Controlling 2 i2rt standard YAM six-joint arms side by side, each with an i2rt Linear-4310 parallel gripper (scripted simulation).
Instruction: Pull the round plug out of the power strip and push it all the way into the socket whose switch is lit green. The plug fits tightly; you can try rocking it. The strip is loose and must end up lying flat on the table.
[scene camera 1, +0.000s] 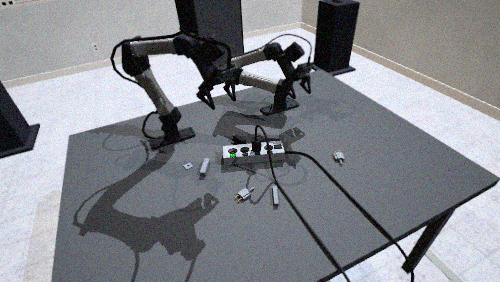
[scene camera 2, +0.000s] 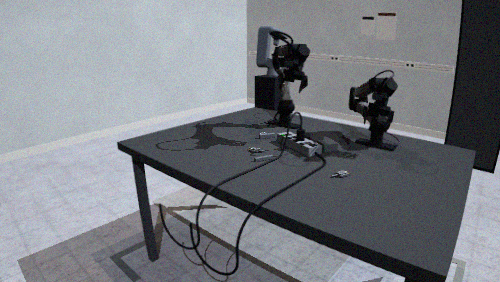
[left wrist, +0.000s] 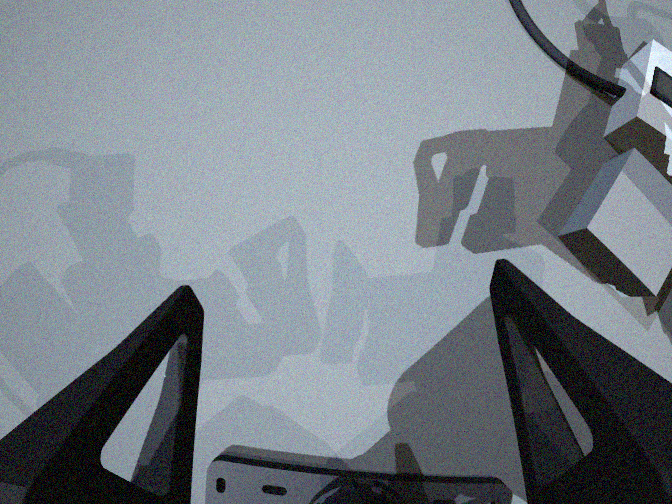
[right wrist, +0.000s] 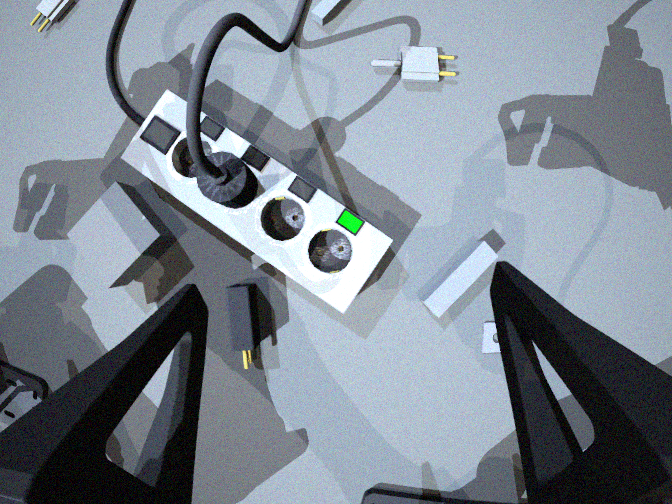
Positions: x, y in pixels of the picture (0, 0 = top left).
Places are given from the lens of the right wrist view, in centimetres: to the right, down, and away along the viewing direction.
my right gripper (right wrist: 343, 287): 0, 1, 12
black round plug (right wrist: 234, 185): -7, -5, 29
pale box (right wrist: 120, 234): -19, -2, 34
The marked spots on the black round plug and the pale box are 14 cm apart.
